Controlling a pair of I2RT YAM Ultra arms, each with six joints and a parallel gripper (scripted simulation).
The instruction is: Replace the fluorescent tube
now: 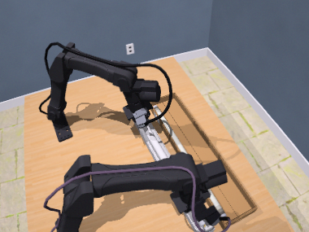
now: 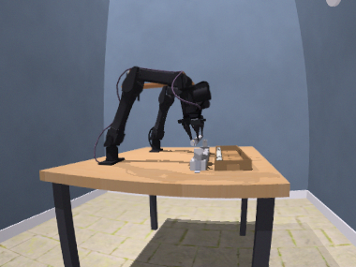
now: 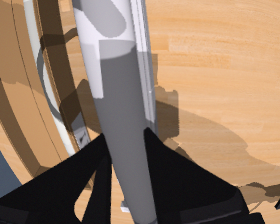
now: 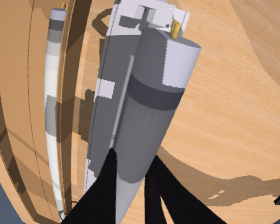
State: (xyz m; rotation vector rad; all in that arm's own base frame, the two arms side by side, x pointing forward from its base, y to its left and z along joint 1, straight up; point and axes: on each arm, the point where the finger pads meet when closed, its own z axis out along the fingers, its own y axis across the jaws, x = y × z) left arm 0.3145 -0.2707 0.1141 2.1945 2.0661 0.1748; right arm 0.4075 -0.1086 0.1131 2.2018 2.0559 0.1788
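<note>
My right hand is 30 mm short of the lampholder, 80 mm to the left of it and 50 mm above it. Also, from my right hand: light fixture 10 mm behind, 220 mm to the left, 60 mm below; then LED tube 30 mm behind, 220 mm to the left, 10 mm below; then old fluorescent tube 70 mm ahead, 240 mm to the left, 90 mm below.
</note>
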